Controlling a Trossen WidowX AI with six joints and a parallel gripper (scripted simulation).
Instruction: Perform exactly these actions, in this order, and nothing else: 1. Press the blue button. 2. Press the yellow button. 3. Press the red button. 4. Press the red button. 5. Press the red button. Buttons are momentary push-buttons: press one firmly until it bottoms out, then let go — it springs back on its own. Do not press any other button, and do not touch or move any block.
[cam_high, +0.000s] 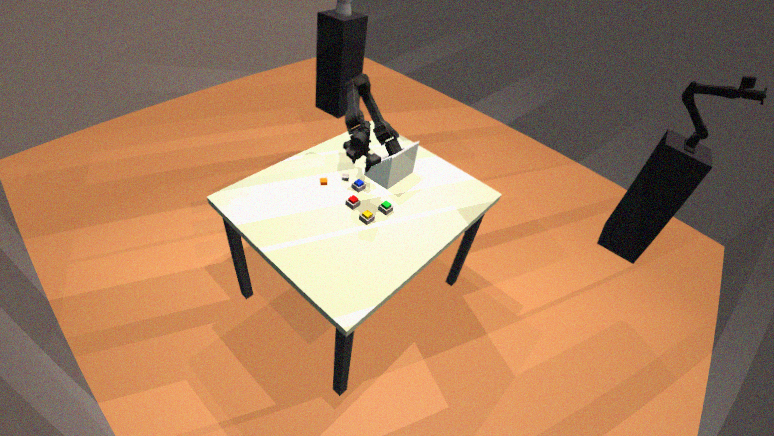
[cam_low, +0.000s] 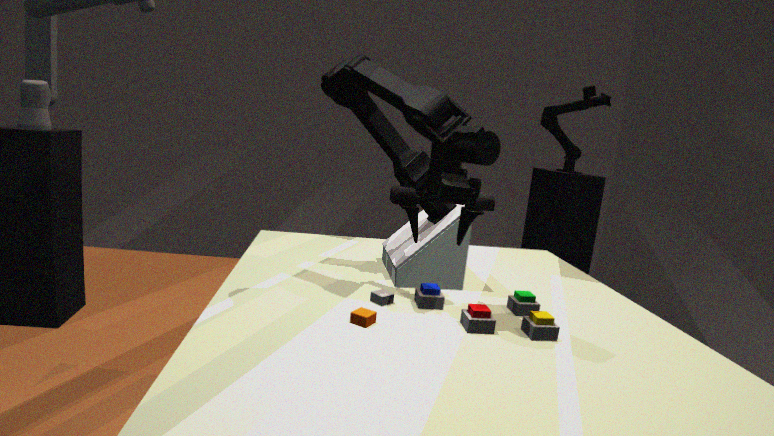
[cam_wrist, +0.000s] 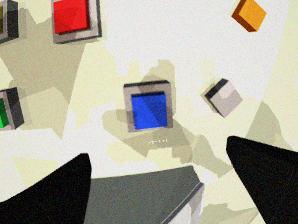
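My gripper tip is now 9 cm above the blue button. The rest, counted from my gripper tip: small grey block: 1 cm behind, 9 cm to the right, 11 cm below; red button: 10 cm ahead, 6 cm to the left, 9 cm below; orange block: 9 cm ahead, 14 cm to the right, 11 cm below.
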